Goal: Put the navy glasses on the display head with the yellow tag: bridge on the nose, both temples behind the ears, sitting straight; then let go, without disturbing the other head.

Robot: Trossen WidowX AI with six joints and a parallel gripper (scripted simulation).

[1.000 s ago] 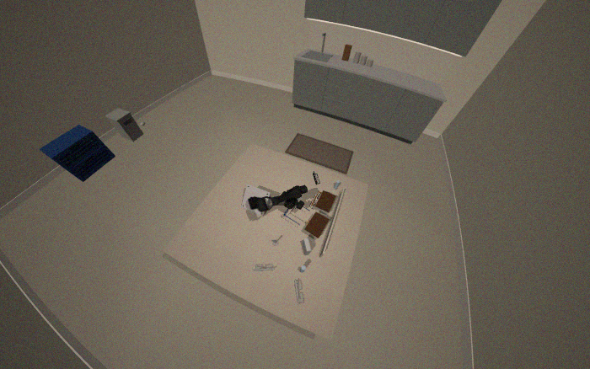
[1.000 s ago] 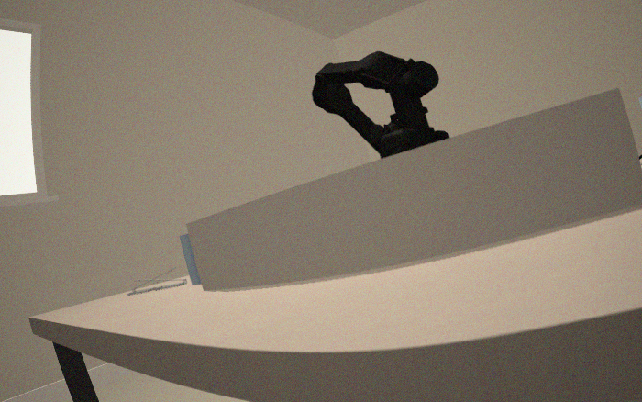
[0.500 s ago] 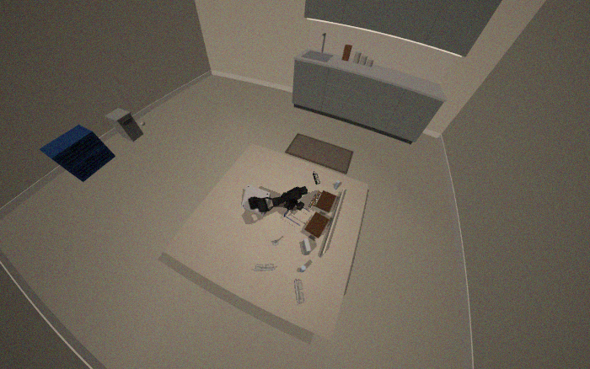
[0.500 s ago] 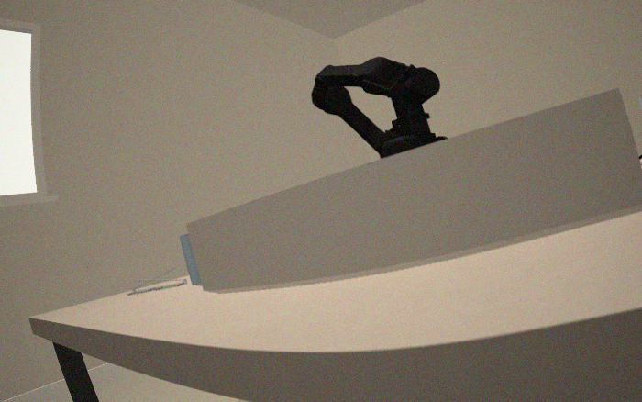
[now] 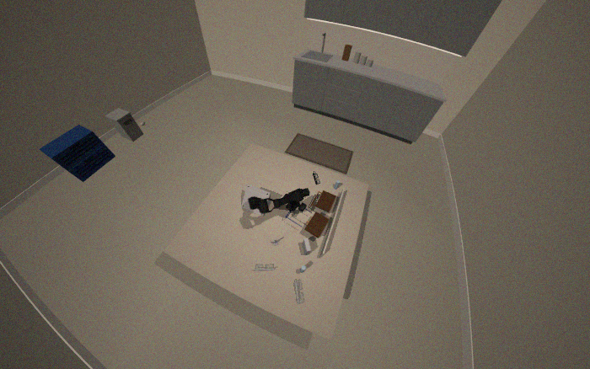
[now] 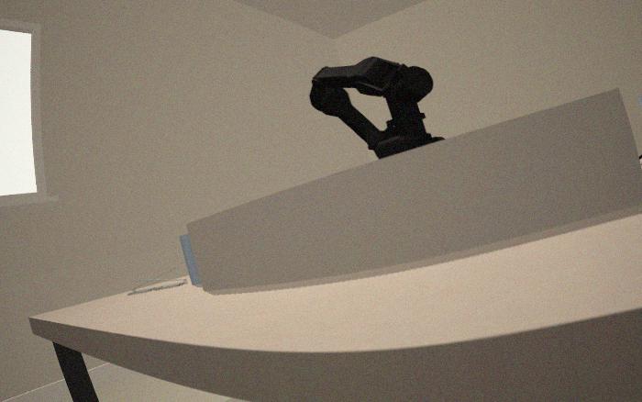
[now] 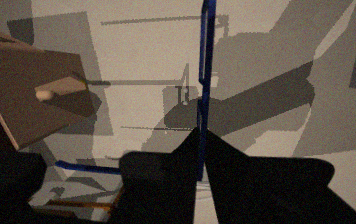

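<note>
Right now my gripper tip is 190 mm short of the display head, 80 mm to the left of it and 10 mm above it. Also, from my gripper tip: white block (260 mm to the right, 190 mm ahead, 10 mm below); then upright board (330 mm ahead, 20 mm to the left, 10 mm below); then pale round post (300 mm to the right, 40 mm below, 30 mm behind).
</note>
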